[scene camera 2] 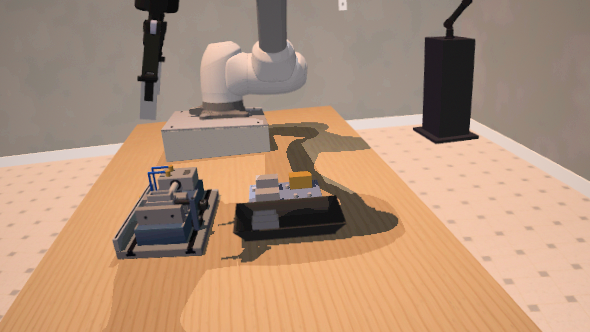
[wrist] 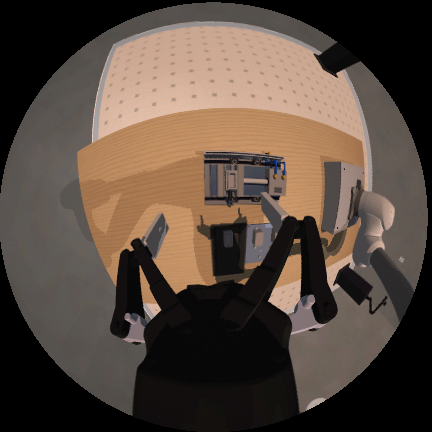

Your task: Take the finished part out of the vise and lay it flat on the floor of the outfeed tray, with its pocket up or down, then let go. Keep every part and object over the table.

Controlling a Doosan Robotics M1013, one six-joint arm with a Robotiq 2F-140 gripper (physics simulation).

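Pixels of known places: gripper, fingertip midpoint: [scene camera 2: 150, 105] [wrist: 211, 210]; arm's base, origin of the base link: [scene camera 2: 223, 114] [wrist: 355, 201].
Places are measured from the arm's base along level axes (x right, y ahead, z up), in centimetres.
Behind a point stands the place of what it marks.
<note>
The finished part [scene camera 2: 159, 197] {x 17.7, y 75.7, z 2.0 cm} [wrist: 231, 180] {x 17.4, y 74.3, z 1.1 cm} is a small light-grey block with its pocket facing up, seated between the jaws of the vise [scene camera 2: 160, 216] {x 17.8, y 78.5, z -1.2 cm} [wrist: 278, 188] {x 12.6, y 58.2, z 0.6 cm}. The black outfeed tray [scene camera 2: 295, 232] {x -10.3, y 84.0, z -6.6 cm} [wrist: 220, 262] {x -16.6, y 82.0, z -7.8 cm} stands beside the vise. Another grey part [scene camera 2: 265, 220] {x -4.7, y 78.7, z -5.5 cm} [wrist: 228, 238] {x -4.6, y 77.2, z -5.7 cm} lies in this tray. My gripper [scene camera 2: 148, 106] {x 15.2, y 82.3, z 23.7 cm} [wrist: 211, 210] {x 15.2, y 82.3, z 23.7 cm} is open and empty, with its fingers wide apart. It hangs high above the table, well above the vise and the tray. Part of the gripper is cut off at the top of the scene view.
A blue-grey plate [scene camera 2: 285, 193] {x -12.4, y 60.6, z -8.2 cm} [wrist: 251, 252] {x -15.3, y 67.5, z -8.2 cm} adjoins the tray, bearing a grey block [scene camera 2: 267, 182] [wrist: 258, 237] and an orange block [scene camera 2: 300, 180] {x -17.0, y 59.0, z -5.8 cm}. Blue hoses [scene camera 2: 151, 177] {x 21.7, y 58.9, z 0.5 cm} [wrist: 276, 168] {x 19.4, y 59.0, z 2.0 cm} rise at the vise's rear end. The robot's base box [scene camera 2: 215, 142] {x 4.3, y 22.6, z -3.8 cm} [wrist: 335, 197] {x 4.6, y 22.6, z -0.7 cm} stands behind them on the table.
</note>
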